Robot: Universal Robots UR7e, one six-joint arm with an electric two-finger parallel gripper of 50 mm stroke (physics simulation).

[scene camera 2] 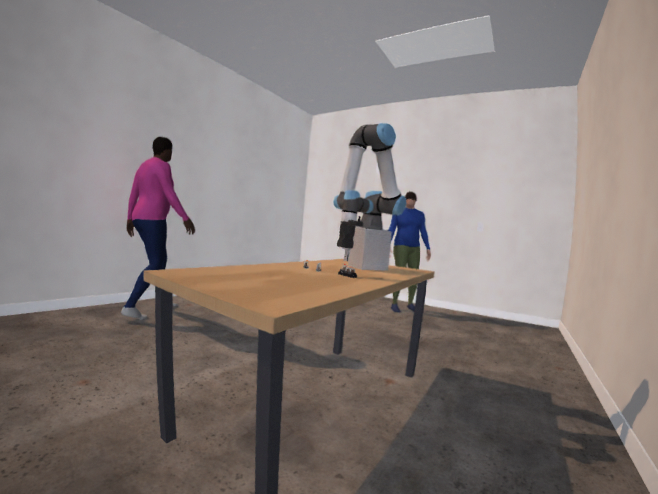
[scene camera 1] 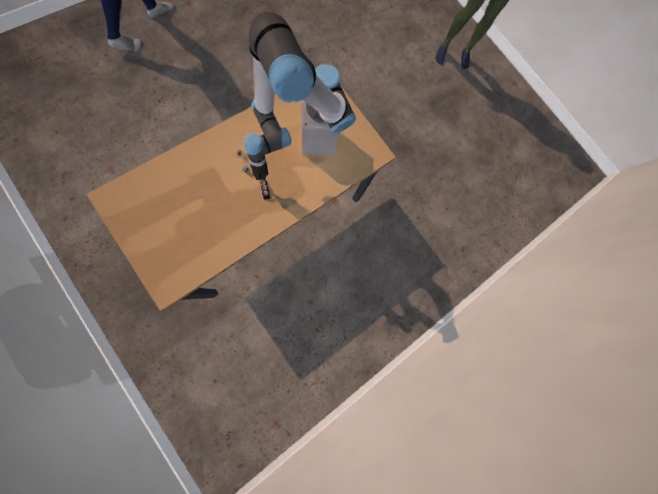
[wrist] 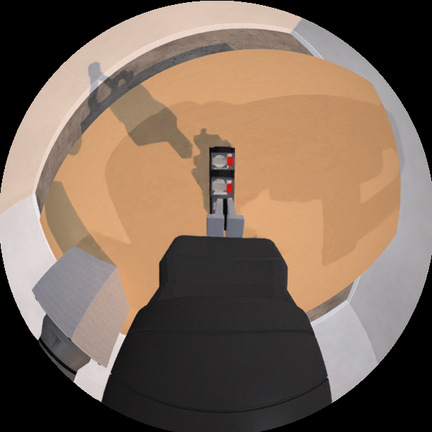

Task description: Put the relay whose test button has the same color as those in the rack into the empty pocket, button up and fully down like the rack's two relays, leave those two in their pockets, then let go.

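Places are measured from the arm's base along level axes (x ahead, y up, z right), in metres.
Pixels of known places: gripper, fingertip midpoint: (scene camera 2: pixel 346 261) (scene camera 1: pixel 262 181); arm's base, origin of the base link: (scene camera 2: pixel 370 228).
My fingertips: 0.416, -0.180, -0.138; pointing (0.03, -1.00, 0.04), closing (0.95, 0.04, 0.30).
Ahead of a thing's pixels: the offset from my fingertips to its top centre, as dx, dy, dz. Level surfaces: height alone.
The black rack (scene camera 1: pixel 266 197) (scene camera 2: pixel 348 274) (wrist: pixel 222 173) stands on the table. In the wrist view two clear relays with red buttons, the far one (wrist: pixel 219 161) and the middle one (wrist: pixel 219 187), sit upright in it, buttons up. At the rack's near end a small part of another relay (wrist: pixel 215 204) shows; the fingers hide the rest, so its button and seating cannot be judged. My gripper (scene camera 1: pixel 262 178) (scene camera 2: pixel 346 258) (wrist: pixel 224 208) is shut and empty, pointing down a little above the rack's near end. Two loose relays, one @[+0.032, -0.026, +0.238] (scene camera 1: pixel 239 152) (scene camera 2: pixel 306 264) and another @[+0.045, -0.026, +0.135] (scene camera 1: pixel 245 168) (scene camera 2: pixel 318 266), stand apart from the rack; their button colors are too small to tell.
A grey box-shaped pedestal (scene camera 1: pixel 318 139) (scene camera 2: pixel 376 249) (wrist: pixel 75 290) stands on the table @[dy -0.070] (scene camera 1: pixel 175 239) (scene camera 2: pixel 255 297) (wrist: pixel 300 225) by the arm's base. Two people, one in pink (scene camera 2: pixel 154 188) and one in blue (scene camera 2: pixel 410 228), are on the floor behind the table.
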